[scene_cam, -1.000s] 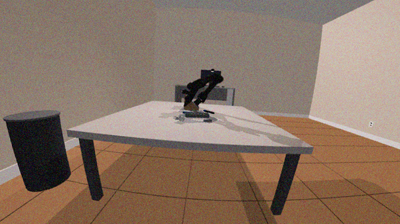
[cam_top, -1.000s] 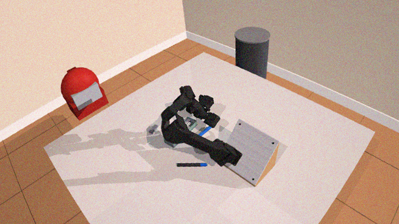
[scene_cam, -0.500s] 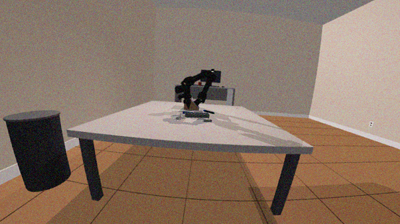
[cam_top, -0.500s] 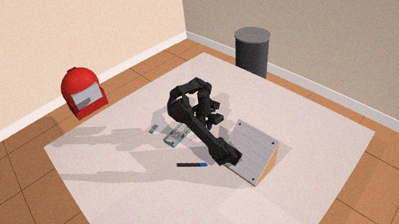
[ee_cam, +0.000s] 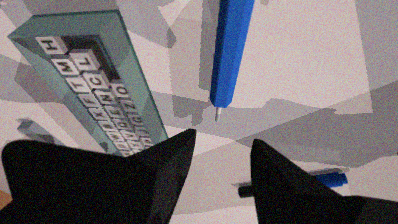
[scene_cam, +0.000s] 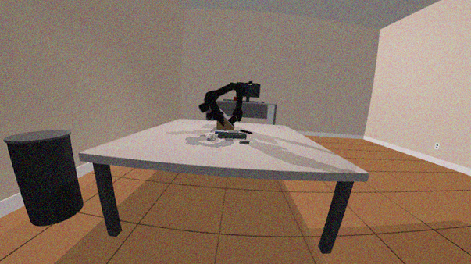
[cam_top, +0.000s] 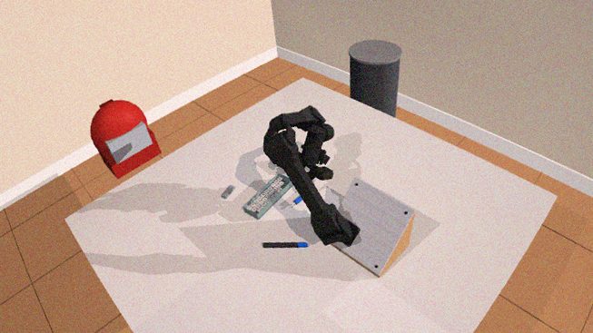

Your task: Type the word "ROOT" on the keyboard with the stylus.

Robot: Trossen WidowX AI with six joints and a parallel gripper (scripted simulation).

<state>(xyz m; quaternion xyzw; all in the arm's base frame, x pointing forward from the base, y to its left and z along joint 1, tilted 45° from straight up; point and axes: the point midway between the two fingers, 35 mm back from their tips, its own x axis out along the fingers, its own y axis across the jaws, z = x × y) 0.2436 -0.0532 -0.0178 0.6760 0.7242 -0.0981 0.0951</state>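
Now: the blue stylus 60 mm below my gripper tip and 20 mm to the left of it. Also, from my gripper tip: grey object (220 mm ahead, 160 mm to the left, 60 mm below); then white piece (190 mm ahead, 60 mm to the right, 50 mm below).
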